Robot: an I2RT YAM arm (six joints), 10 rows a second.
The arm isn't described. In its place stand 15 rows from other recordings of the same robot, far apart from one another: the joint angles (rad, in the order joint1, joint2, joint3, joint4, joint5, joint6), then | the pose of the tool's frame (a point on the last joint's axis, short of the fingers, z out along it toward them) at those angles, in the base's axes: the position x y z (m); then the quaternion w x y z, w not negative.
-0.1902, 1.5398, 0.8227, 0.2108, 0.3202, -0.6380 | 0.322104 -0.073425 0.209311 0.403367 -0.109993 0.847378 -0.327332
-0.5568, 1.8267, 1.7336, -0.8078, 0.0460, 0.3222 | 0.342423 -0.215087 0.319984 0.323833 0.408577 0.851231 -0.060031
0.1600, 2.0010, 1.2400, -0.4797, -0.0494, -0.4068 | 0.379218 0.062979 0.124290 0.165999 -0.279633 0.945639 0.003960
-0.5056, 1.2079, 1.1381, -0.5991, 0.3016, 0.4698 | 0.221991 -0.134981 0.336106 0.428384 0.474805 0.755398 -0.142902
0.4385, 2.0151, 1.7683, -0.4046, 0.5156, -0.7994 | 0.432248 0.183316 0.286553 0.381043 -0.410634 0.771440 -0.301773
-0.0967, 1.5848, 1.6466, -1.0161, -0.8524, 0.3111 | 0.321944 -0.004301 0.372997 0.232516 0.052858 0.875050 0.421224
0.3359, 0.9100, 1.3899, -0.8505, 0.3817, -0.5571 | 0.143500 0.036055 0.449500 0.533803 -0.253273 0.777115 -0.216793
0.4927, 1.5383, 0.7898, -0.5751, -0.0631, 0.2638 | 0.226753 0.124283 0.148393 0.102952 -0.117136 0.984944 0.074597
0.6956, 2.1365, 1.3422, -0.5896, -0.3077, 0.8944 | 0.297130 0.262088 0.097596 0.044345 -0.083407 -0.980439 -0.172671
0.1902, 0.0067, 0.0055, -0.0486, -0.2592, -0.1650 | 0.105655 0.029634 0.169580 0.682268 -0.214601 0.691379 0.102236
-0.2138, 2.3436, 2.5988, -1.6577, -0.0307, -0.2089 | 0.434694 -0.093262 0.314383 0.085378 0.001151 0.996344 -0.002675
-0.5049, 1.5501, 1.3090, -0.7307, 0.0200, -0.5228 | 0.287224 -0.159557 0.286698 0.252229 -0.005601 0.955425 -0.153336
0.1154, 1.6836, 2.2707, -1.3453, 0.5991, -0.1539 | 0.295876 0.014088 0.490394 0.372325 -0.002256 0.885396 -0.278285
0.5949, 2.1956, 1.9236, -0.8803, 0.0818, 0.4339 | 0.391737 0.261567 0.219566 0.200370 -0.070127 0.974887 0.067297
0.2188, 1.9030, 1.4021, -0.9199, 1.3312, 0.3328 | 0.361006 0.044846 0.216522 0.224398 0.090878 0.780426 -0.576474
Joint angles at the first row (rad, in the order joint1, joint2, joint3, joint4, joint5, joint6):
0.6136, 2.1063, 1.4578, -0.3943, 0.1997, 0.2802
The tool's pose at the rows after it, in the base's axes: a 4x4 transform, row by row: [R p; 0 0 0 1], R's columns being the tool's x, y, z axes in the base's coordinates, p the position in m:
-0.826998, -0.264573, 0.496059, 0.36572; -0.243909, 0.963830, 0.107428, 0.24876; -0.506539, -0.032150, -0.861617, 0.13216; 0, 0, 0, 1
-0.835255, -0.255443, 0.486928, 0.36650; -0.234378, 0.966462, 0.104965, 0.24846; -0.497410, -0.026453, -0.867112, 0.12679; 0, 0, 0, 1
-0.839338, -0.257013, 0.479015, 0.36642; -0.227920, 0.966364, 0.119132, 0.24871; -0.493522, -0.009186, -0.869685, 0.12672; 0, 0, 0, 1
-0.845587, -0.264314, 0.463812, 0.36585; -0.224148, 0.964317, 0.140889, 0.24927; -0.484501, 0.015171, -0.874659, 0.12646; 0, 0, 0, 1
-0.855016, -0.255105, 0.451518, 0.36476; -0.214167, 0.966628, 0.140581, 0.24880; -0.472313, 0.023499, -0.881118, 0.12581; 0, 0, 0, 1
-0.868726, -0.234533, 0.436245, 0.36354; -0.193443, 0.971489, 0.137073, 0.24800; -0.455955, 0.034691, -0.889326, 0.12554; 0, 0, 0, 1
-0.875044, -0.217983, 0.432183, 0.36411; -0.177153, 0.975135, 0.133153, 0.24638; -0.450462, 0.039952, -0.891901, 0.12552; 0, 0, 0, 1
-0.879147, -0.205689, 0.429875, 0.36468; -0.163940, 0.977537, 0.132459, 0.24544; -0.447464, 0.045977, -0.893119, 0.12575; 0, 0, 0, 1
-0.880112, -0.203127, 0.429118, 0.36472; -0.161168, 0.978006, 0.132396, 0.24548; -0.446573, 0.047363, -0.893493, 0.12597; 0, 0, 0, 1
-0.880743, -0.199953, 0.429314, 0.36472; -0.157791, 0.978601, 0.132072, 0.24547; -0.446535, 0.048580, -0.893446, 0.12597; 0, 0, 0, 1
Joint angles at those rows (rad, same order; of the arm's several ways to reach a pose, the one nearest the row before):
0.6132, 2.1403, 1.4578, -0.3912, 0.1989, 0.2859
0.6113, 2.1533, 1.4578, -0.3885, 0.1947, 0.2974
0.6106, 2.1532, 1.4578, -0.3882, 0.1780, 0.3038
0.6102, 2.1532, 1.4578, -0.3904, 0.1509, 0.3092
0.6102, 2.1533, 1.4578, -0.4026, 0.1440, 0.3233
0.6098, 2.1529, 1.4597, -0.4217, 0.1379, 0.3492
0.6060, 2.1529, 1.4609, -0.4286, 0.1371, 0.3641
0.6033, 2.1529, 1.4624, -0.4324, 0.1352, 0.3760
0.6033, 2.1529, 1.4636, -0.4343, 0.1349, 0.3790
0.6033, 2.1529, 1.4635, -0.4343, 0.1352, 0.3824

